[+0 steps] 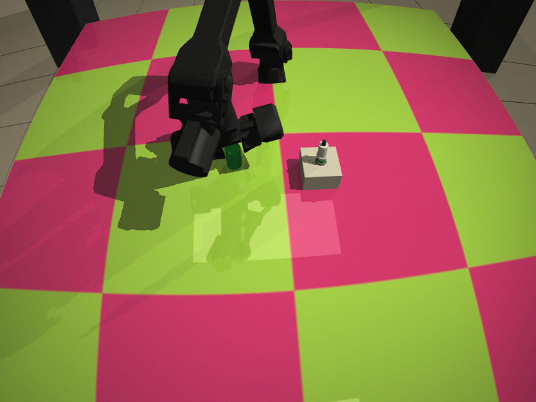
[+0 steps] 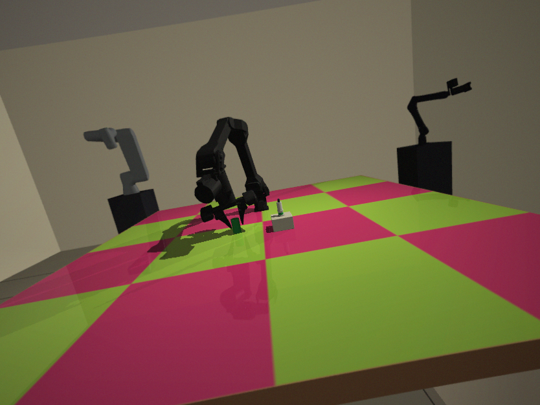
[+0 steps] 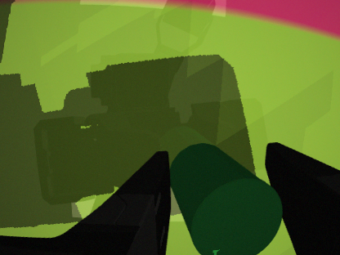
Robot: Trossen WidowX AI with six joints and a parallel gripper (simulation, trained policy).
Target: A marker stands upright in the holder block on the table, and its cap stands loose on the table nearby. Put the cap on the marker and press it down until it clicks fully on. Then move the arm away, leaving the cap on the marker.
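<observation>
My gripper tip is now 5 cm short of the holder block and 15 cm to the right of it. Round my gripper tip: green cap 1 cm ahead.
</observation>
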